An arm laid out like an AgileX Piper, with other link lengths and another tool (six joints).
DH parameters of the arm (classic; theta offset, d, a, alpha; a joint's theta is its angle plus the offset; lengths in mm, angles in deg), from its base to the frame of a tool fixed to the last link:
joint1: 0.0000 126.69 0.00 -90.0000
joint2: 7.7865 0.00 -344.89 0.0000
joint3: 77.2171 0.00 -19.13 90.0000
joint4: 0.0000 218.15 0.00 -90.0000
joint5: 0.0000 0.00 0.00 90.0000
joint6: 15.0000 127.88 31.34 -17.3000
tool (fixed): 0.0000 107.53 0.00 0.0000
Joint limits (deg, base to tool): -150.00..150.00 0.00..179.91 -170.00..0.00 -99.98..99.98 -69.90..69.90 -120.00..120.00
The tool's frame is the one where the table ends.
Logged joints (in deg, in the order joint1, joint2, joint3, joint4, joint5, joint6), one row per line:
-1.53 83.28 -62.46 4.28 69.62 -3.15
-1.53 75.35 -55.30 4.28 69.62 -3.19
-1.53 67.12 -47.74 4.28 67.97 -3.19
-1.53 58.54 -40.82 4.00 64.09 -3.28
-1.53 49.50 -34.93 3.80 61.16 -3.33
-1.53 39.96 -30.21 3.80 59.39 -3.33
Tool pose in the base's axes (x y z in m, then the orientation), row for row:
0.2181 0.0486 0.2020 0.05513 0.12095 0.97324 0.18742
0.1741 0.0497 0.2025 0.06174 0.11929 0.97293 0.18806
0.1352 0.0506 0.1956 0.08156 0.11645 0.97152 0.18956
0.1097 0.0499 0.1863 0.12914 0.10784 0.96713 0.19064
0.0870 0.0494 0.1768 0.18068 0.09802 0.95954 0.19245
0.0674 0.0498 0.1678 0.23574 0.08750 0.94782 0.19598
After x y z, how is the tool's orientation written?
As a quaternion, w x y z.
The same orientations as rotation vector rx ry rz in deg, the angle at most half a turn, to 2 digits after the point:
21.04 169.29 32.60
20.67 168.56 32.58
19.94 166.34 32.46
17.96 161.08 31.75
15.86 155.30 31.15
13.75 148.96 30.80

